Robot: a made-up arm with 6 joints.
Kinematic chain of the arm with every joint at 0, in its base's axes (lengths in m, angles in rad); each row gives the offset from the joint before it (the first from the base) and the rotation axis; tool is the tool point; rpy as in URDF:
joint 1: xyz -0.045 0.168 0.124 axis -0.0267 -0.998 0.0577
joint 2: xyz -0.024 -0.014 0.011 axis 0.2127 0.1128 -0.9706
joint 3: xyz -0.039 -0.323 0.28 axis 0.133 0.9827 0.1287
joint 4: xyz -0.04 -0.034 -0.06 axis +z
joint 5: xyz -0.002 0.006 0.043 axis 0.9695 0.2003 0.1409
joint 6: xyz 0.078 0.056 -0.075 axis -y
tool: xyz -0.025 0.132 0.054 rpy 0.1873 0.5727 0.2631
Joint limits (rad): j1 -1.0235..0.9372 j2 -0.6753..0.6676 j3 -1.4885..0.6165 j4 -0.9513..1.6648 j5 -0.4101..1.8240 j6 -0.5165..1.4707
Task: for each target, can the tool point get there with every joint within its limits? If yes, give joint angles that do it. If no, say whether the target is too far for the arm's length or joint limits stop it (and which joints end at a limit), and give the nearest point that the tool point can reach.
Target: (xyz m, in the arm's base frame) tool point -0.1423 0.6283 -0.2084
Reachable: no: joint limits stop it (at a limit: joint 1, joint 2, joint 6) | nearest point -0.3241 0.0575 -0.0245 | short by 0.627 m
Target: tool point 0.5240 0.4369 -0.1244
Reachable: no: joint limits stop it (at a limit: joint 1, joint 2, joint 3, joint 5, joint 6) | nearest point 0.3375 0.0476 0.0970 | short by 0.485 m
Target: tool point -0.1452 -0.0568 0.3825
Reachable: yes | joints -0.2371 -0.1987 -0.9849 0.5746 0.8705 0.7665
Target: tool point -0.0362 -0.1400 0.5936
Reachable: yes | joints -0.4390 0.5469 0.2356 0.8997 1.6554 -0.1620
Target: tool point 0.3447 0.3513 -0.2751
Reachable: no: joint limits stop it (at a limit: joint 1, joint 2, joint 3, joint 5, joint 6) | nearest point 0.2609 0.0354 0.0464 | short by 0.458 m
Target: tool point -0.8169 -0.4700 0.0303
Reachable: no: too far | nearest point -0.6023 -0.2099 0.1204 | short by 0.349 m
